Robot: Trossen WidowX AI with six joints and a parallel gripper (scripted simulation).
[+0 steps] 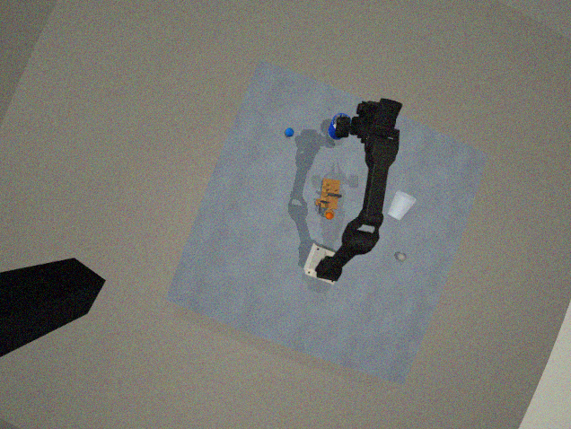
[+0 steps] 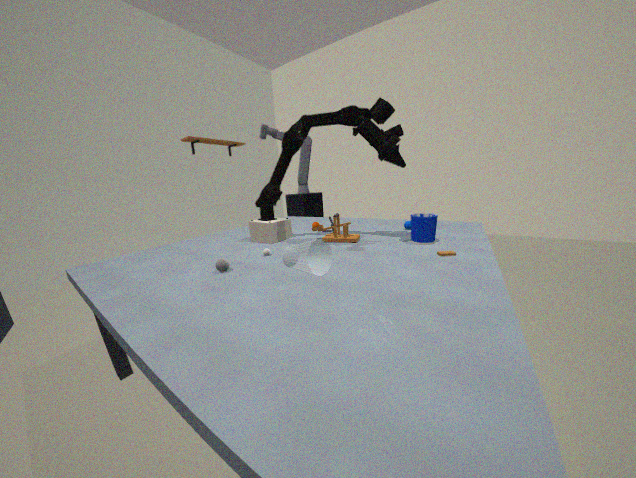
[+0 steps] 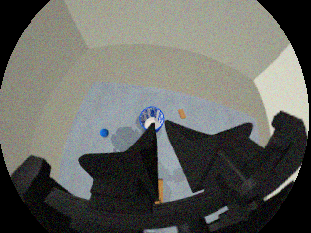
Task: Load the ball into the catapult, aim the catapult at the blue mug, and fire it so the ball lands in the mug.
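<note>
Now: the orange ball 320 mm behind my gripper tip, 140 mm to the right of it and 210 mm below it. Also, from my gripper tip: blue ball: 80 mm behind, 230 mm to the left, 250 mm below; blue mug: 60 mm ahead, 40 mm to the left, 250 mm below; orange block: 170 mm ahead, 70 mm to the right, 270 mm below.
</note>
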